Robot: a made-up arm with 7 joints.
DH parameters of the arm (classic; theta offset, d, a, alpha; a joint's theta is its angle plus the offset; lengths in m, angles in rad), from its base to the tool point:
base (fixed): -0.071 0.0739 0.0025 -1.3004
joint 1: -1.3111 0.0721 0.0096 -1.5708
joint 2: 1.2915 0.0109 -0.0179 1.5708
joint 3: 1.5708 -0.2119 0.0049 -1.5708
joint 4: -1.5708 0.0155 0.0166 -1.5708
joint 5: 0 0.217 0.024 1.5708
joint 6: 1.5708 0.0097 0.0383 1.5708
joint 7: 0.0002 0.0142 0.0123 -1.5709
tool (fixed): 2.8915 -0.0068 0 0
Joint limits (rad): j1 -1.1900..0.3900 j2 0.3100..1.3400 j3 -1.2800..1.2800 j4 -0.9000..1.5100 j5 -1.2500..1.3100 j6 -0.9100..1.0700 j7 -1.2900..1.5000
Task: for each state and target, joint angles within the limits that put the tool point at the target. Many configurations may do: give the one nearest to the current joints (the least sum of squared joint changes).
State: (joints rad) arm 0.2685 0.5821 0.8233 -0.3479 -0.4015 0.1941 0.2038
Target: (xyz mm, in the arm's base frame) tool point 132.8 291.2 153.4
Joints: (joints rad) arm 0.1911 0.6680 1.0383 -0.4448 -0.4181 0.1571 0.2124
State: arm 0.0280 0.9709 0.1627 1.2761 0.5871 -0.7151 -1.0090
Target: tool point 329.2 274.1 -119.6
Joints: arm -0.6866 0.6551 0.0846 1.1744 0.5678 -0.5816 -0.9286
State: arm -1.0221 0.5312 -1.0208 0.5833 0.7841 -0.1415 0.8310
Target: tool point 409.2 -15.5 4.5
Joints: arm -1.1900 0.4445 -0.7253 0.7762 0.7309 -0.0334 0.8248
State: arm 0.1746 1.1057 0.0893 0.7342 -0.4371 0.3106 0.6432
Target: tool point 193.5 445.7 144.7
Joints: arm 0.0976 1.2201 0.7770 0.5169 -0.4677 0.2462 0.6799
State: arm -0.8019 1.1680 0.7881 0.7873 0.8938 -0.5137 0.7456
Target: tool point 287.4 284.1 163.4
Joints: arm -0.6337 0.9330 0.5623 0.3431 0.8873 -0.7047 0.7571
